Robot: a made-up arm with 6 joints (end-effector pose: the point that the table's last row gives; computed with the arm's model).
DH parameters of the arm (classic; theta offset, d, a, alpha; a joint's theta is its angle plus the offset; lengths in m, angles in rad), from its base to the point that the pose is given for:
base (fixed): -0.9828 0 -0.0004 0
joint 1: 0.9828 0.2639 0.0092 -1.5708
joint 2: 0.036 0 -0.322 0
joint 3: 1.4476 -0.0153 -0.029 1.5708
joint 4: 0 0.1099 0.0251 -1.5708
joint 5: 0 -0.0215 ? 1.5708
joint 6: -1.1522 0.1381 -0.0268 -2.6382
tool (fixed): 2.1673 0.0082 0 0
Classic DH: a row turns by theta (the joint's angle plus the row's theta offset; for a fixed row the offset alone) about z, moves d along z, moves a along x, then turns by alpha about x.
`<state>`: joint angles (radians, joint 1 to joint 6).
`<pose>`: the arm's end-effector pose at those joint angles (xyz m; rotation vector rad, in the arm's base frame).
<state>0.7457 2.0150 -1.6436 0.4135 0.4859 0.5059</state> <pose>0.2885 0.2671 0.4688 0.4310 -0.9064 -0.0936</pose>
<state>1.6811 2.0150 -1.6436 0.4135 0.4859 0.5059</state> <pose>-0.0436 0.3911 0.4688 0.8148 -0.6314 0.7605</pose>
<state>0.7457 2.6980 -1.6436 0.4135 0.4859 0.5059</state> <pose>0.3203 0.2964 0.1805 -0.0311 -0.4108 0.0114</pose>
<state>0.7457 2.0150 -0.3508 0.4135 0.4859 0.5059</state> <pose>0.1062 0.0987 0.3012 -0.4292 0.0453 0.1015</pose>
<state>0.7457 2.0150 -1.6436 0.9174 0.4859 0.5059</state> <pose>0.2791 0.2824 0.4808 0.6594 -0.5941 -0.4471</pose>
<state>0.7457 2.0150 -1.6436 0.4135 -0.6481 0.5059</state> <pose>0.3065 0.2094 0.6061 0.8618 -1.8141 -0.6344</pose>
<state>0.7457 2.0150 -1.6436 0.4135 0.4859 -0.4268</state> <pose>0.2674 0.2681 0.4567 0.3663 -1.2959 0.7936</pose>
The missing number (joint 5, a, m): -0.0296
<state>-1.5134 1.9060 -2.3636 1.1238 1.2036 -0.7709</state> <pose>0.1293 -0.2817 0.6277 -0.7222 -1.7270 -0.4994</pose>
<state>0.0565 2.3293 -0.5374 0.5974 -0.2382 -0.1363</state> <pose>0.2725 -0.0166 0.2538 -0.4476 -0.4693 -0.2007</pose>
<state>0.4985 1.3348 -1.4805 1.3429 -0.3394 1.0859</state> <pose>0.1714 -0.0069 0.6580 1.5533 -0.6037 -1.8552</pose>
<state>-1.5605 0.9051 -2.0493 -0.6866 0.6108 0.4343</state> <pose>-0.0561 0.0819 0.7484 -2.6605 -1.3800 -0.8124</pose>
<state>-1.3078 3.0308 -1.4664 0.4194 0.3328 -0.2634</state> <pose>0.0960 -0.3343 0.0452 -0.2564 -0.0889 -1.2722</pose>
